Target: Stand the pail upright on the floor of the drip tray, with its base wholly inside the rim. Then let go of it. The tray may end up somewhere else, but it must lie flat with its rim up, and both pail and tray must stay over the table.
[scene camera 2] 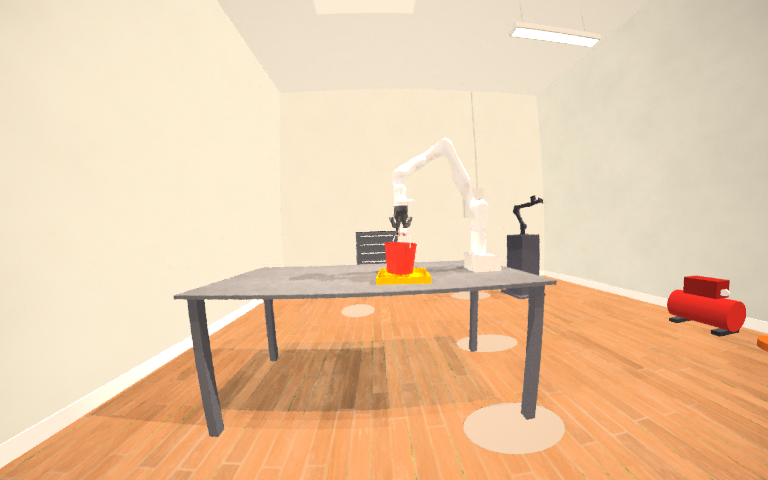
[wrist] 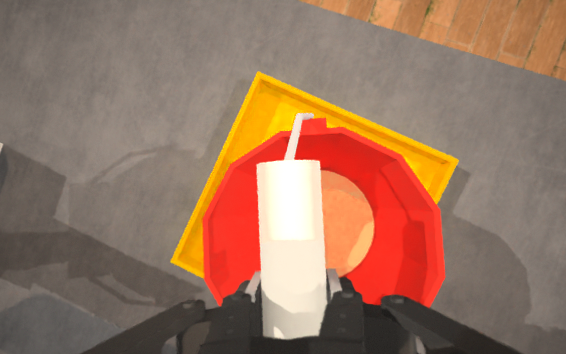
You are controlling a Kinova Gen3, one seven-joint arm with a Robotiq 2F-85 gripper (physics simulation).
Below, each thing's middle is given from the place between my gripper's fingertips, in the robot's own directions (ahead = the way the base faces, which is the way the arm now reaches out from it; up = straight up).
My hand is 21 cm above the yellow drip tray (wrist: 270, 106) and 2 cm to the right of it.
